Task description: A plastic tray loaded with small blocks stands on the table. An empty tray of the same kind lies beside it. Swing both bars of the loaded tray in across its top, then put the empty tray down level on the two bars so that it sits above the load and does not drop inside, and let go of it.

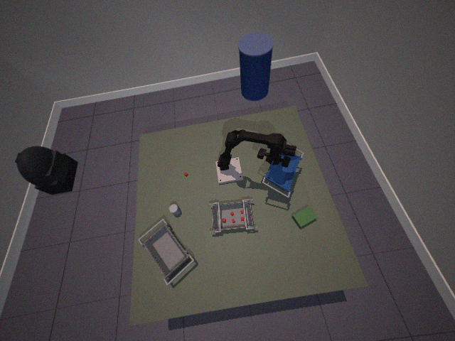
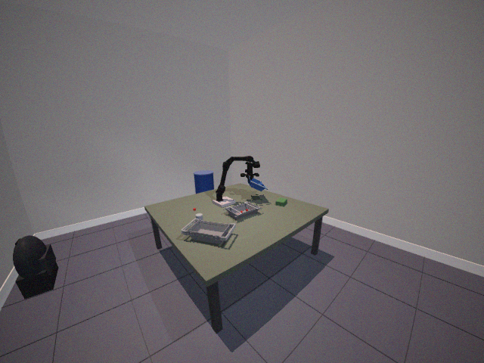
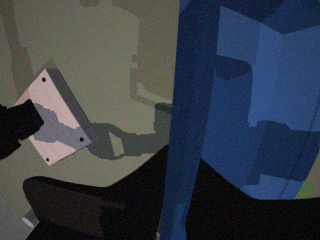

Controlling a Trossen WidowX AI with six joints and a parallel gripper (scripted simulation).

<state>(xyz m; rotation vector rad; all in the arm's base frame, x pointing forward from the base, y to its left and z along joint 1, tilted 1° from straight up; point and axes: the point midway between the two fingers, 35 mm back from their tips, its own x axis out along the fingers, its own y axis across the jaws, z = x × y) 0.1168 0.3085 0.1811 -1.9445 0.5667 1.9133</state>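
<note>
My gripper tip is now 40 mm short of the blue tray and 60 mm to the right of it. Round my gripper tip: green block: 320 mm ahead, 140 mm to the left, 160 mm below; then red block: 110 mm behind, 590 mm to the right, 170 mm below.
</note>
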